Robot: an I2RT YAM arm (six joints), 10 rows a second.
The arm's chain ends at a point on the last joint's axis. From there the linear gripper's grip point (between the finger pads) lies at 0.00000 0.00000 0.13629 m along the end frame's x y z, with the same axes.
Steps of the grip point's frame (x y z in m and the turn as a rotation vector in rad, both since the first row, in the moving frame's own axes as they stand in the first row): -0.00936 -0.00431 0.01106 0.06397 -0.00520 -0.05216; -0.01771 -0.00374 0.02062 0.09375 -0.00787 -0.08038; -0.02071 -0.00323 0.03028 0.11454 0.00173 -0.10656; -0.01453 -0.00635 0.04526 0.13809 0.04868 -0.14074; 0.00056 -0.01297 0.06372 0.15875 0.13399 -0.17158; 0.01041 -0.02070 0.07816 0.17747 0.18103 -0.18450; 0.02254 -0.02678 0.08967 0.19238 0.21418 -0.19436; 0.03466 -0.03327 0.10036 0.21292 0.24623 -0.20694
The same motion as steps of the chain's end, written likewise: -0.00842 0.00438 0.01134 0.06397 -0.00520 -0.05216; -0.01613 0.00896 0.02122 0.09375 -0.00787 -0.08038; -0.02011 0.01233 0.03117 0.11454 0.00173 -0.10656; -0.01980 0.01281 0.04672 0.13809 0.04868 -0.14074; -0.01564 0.00996 0.06664 0.15875 0.13399 -0.17158; -0.01165 0.00535 0.08250 0.17747 0.18103 -0.18450; -0.00354 0.00172 0.09526 0.19238 0.21418 -0.19436; 0.00489 -0.00154 0.10749 0.21292 0.24623 -0.20694
